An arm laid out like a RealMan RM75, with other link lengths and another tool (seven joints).
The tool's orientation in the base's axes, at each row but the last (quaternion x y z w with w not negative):
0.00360 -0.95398 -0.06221 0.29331
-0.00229 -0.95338 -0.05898 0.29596
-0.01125 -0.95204 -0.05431 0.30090
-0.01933 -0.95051 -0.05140 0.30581
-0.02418 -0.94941 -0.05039 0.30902
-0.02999 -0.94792 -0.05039 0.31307
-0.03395 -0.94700 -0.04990 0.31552
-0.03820 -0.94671 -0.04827 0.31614
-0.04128 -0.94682 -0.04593 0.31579
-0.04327 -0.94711 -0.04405 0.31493
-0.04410 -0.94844 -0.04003 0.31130
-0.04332 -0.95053 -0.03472 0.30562
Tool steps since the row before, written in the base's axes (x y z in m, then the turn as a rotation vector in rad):
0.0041 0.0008 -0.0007 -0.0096 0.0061 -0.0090
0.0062 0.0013 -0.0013 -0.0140 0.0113 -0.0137
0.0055 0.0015 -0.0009 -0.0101 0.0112 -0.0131
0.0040 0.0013 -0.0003 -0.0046 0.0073 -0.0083
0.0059 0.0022 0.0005 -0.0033 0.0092 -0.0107
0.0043 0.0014 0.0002 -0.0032 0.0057 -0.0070
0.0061 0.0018 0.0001 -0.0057 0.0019 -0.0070
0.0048 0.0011 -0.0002 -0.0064 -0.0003 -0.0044
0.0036 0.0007 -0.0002 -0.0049 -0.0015 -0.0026
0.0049 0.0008 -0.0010 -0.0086 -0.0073 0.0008
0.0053 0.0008 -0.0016 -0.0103 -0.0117 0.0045
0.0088 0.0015 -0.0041 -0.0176 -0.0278 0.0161
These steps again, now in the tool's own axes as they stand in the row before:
-0.0038 0.0008 -0.0016 0.0027 0.0047 0.0135
-0.0059 0.0014 -0.0023 0.0035 0.0091 0.0204
-0.0050 0.0017 -0.0022 0.0006 0.0093 0.0177
-0.0034 0.0015 -0.0019 -0.0011 0.0062 0.0102
-0.0044 0.0027 -0.0036 -0.0035 0.0080 0.0115
-0.0033 0.0018 -0.0025 -0.0015 0.0048 0.0081
-0.0048 0.0024 -0.0035 0.0004 0.0008 0.0092
-0.0039 0.0016 -0.0026 0.0024 -0.0013 0.0073
-0.0030 0.0011 -0.0019 0.0023 -0.0022 0.0048
-0.0045 0.0013 -0.0020 0.0069 -0.0081 0.0037
-0.0052 0.0013 -0.0017 0.0102 -0.0125 0.0012
-0.0094 0.0022 -0.0016 0.0219 -0.0288 -0.0055

